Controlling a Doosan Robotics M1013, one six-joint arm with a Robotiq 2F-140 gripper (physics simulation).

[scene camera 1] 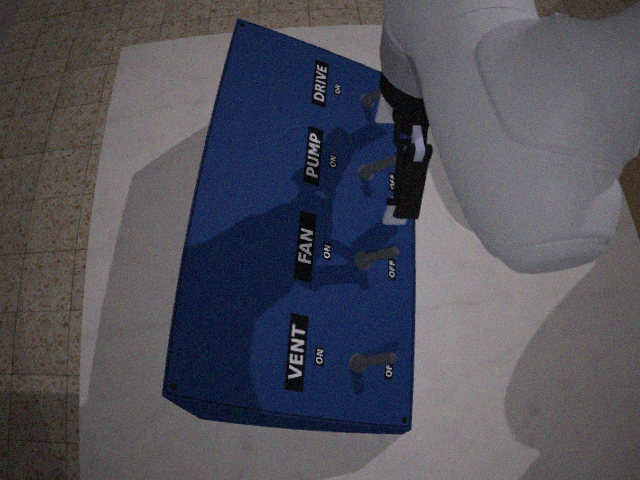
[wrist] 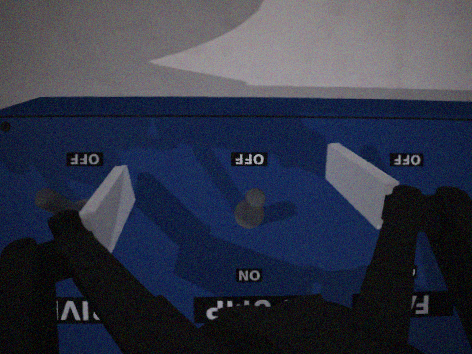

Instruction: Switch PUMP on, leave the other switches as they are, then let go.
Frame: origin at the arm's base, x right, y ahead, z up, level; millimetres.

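Seen in the pictures: gripper, fingertip midpoint: [scene camera 1: 389, 168] [wrist: 231, 172].
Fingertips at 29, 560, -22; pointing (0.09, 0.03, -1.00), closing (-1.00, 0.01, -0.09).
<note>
Pixels of each thing's top centre, then the offset from my fingertips to it, as dx, dy, dz. "spot": a spot on its surface instead. Level surfaces: height alone.
- PUMP switch, middle of its top: [wrist: 254, 225] [scene camera 1: 382, 156] -12, +14, +44
- FAN switch, surface spot: [scene camera 1: 377, 256] spot: -135, +28, +30
- VENT switch, surface spot: [scene camera 1: 373, 360] spot: -253, +39, +31
- DRIVE switch, middle of its top: [wrist: 48, 225] [scene camera 1: 382, 84] +107, +4, +44
- pale table, its level: dz -86
The PUMP switch [scene camera 1: 376, 167] [wrist: 251, 210] is a grey toggle lever leaning to its OFF label. The FAN switch [scene camera 1: 377, 256] and VENT switch [scene camera 1: 373, 360] also lean to OFF. The DRIVE switch [scene camera 1: 368, 98] [wrist: 47, 199] is partly hidden by the arm in the scene view and by a finger in the wrist view. My gripper [scene camera 1: 390, 161] [wrist: 231, 172] is open and empty, with its pale fingertips wide apart. In the wrist view the PUMP lever shows between them, touched by neither; the FAN lever is hidden there.
The blue panel box [scene camera 1: 248, 129] [wrist: 300, 107] carries all four switches in a row and lies on a pale table [scene camera 1: 465, 320] [wrist: 360, 45]. The FAN and DRIVE levers stand on either side of PUMP, near the fingers. The arm's shadow falls across the panel.
</note>
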